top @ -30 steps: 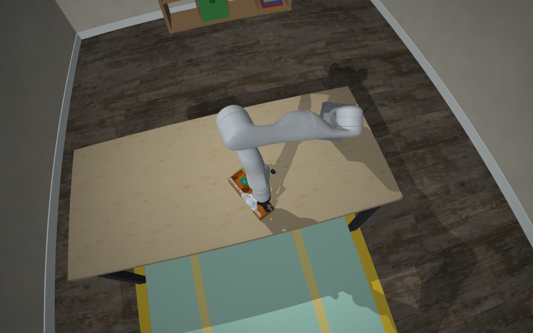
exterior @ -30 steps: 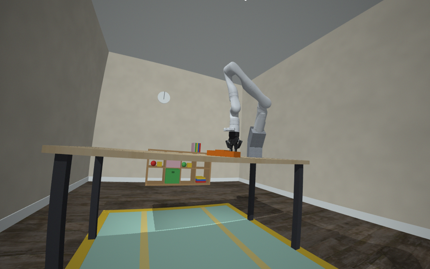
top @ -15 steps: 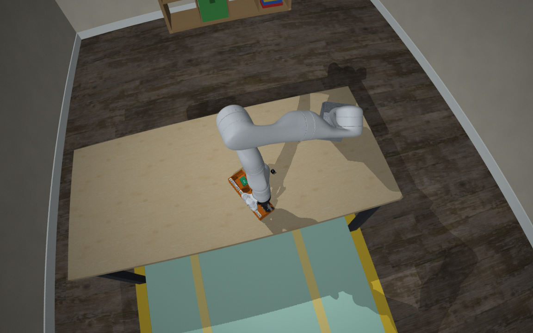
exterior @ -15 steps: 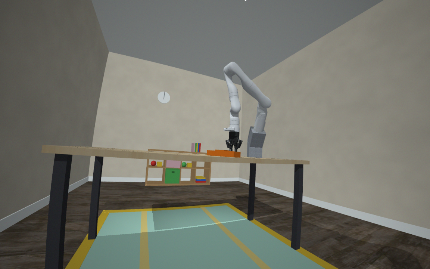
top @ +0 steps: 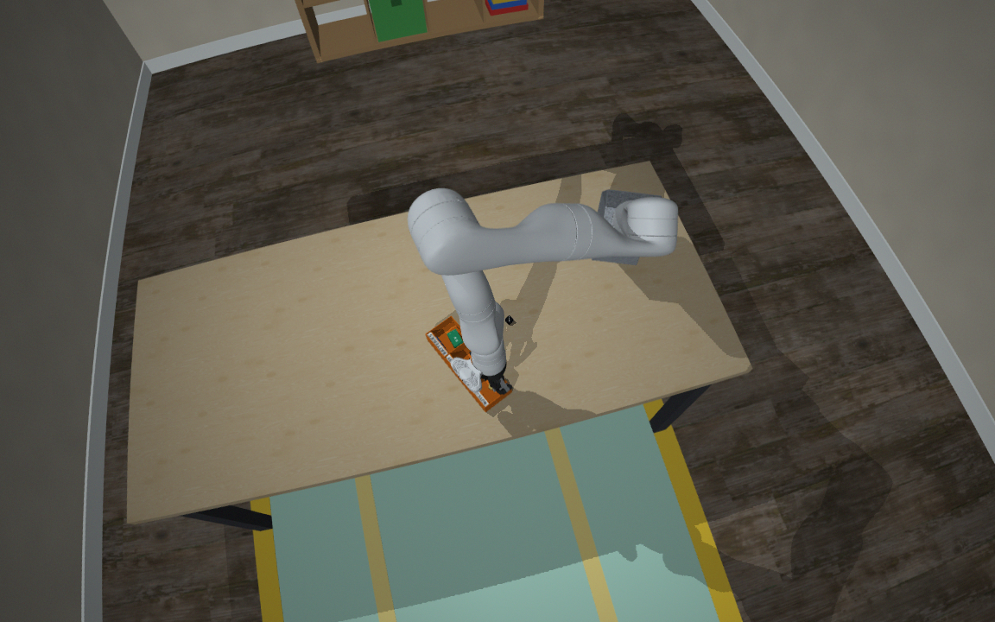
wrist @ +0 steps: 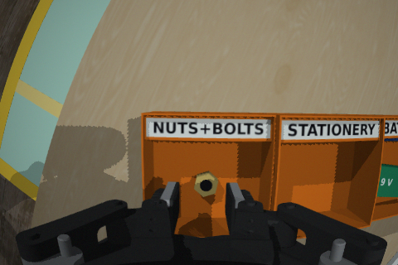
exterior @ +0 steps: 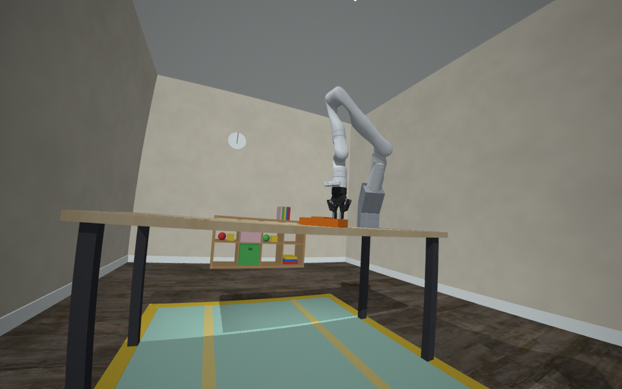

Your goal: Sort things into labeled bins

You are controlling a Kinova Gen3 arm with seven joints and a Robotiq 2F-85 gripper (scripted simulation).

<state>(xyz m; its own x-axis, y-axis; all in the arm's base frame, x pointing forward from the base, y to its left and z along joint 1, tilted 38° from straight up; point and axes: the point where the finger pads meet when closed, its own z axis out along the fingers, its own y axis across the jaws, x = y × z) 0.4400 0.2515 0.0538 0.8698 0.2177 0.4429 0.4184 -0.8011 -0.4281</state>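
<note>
Right now the brass hex nut is 4 cm below my hand. The rest, counted from my hand: blue cylinder 11 cm ahead, 14 cm to the right, 4 cm below; then green 9V battery 7 cm ahead, 16 cm to the right, 4 cm below; then orange bins 5 cm ahead, 7 cm to the right, 3 cm below.
</note>
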